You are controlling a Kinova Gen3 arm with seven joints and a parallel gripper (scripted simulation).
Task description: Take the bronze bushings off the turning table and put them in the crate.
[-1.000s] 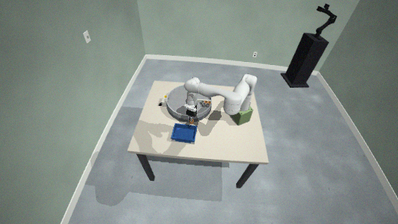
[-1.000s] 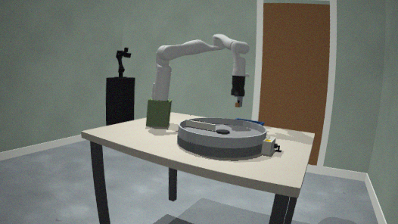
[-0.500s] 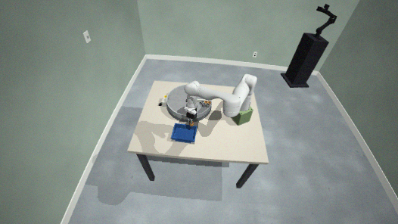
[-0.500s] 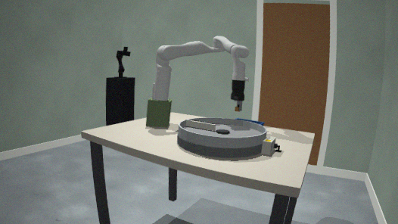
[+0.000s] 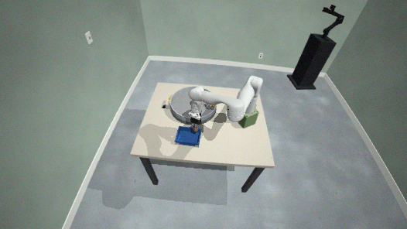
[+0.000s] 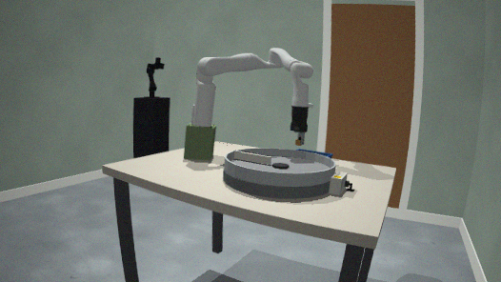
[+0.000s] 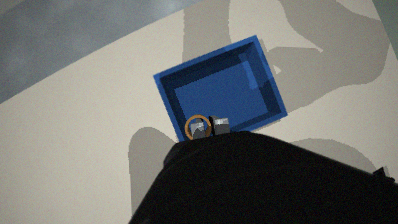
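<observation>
Right now the blue crate is 5 cm ahead of my hand, 2 cm to the left of it and 9 cm below it. Round my hand: grey turning table: 2 cm behind, 33 cm to the right, 6 cm below.
</observation>
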